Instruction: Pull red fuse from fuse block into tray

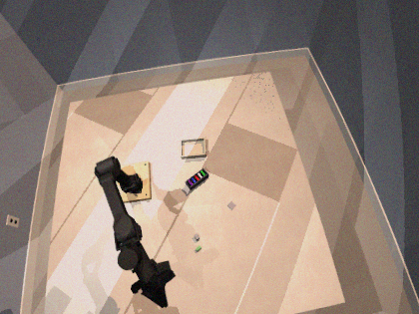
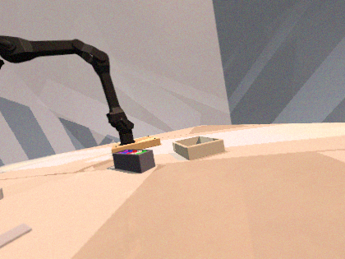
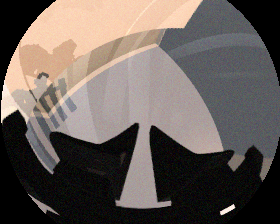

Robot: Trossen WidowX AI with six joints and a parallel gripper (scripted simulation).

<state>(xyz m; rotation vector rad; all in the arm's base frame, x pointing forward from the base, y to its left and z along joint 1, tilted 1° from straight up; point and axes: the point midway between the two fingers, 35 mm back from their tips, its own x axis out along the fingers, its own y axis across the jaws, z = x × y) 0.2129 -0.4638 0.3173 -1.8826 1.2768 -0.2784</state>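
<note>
Right now my gripper tip is 8 cm short of the red fuse, 53 cm to the right of it and 30 cm above it. From my gripper tip the other things lie so: tray: 6 cm ahead, 70 cm to the left, 32 cm below.
</note>
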